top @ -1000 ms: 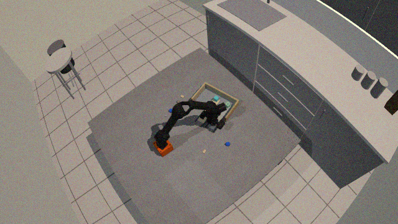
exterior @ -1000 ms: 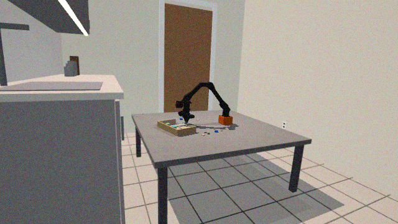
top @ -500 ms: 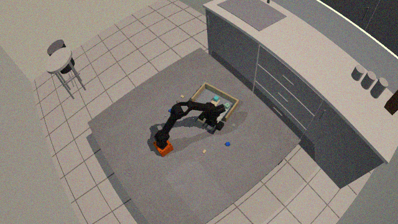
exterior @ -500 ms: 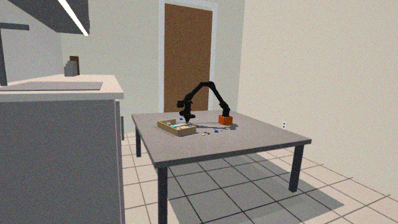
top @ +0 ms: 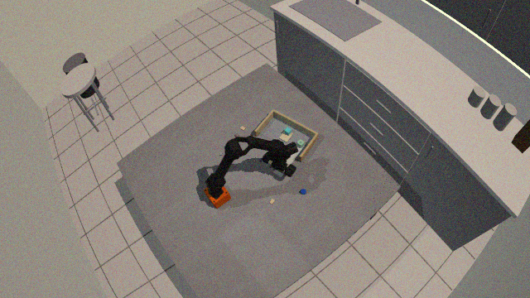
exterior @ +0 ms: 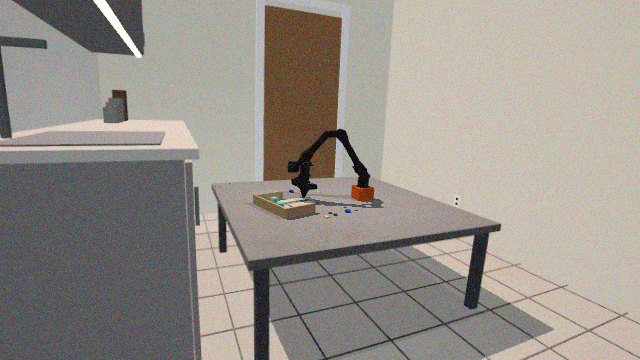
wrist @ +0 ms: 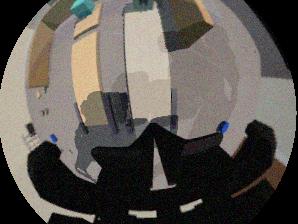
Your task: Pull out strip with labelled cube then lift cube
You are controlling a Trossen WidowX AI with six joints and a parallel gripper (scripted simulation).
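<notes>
Now: the white strip 100 mm ahead of my gripper tip and 10 mm to the left of it. Also, from my gripper tip: labelled cube (210 mm ahead, 20 mm above, 10 mm to the left).
</notes>
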